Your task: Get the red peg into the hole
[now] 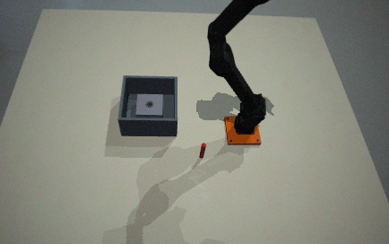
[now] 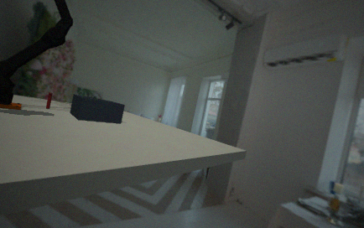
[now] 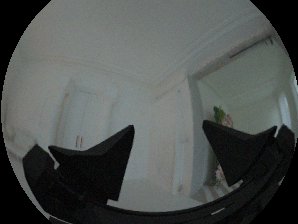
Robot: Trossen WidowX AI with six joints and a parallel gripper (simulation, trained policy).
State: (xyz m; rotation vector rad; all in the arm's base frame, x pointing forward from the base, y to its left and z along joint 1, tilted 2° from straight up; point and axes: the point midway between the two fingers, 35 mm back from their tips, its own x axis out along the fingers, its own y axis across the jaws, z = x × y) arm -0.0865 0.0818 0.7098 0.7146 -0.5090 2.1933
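Right now my gripper tip is 230 mm short of the red peg, 10 mm to the right of it and 710 mm above it. From my gripper tip the other things lie so: grey plate 410 mm ahead, 160 mm to the right, 700 mm below; dark box 410 mm ahead, 160 mm to the right, 720 mm below.
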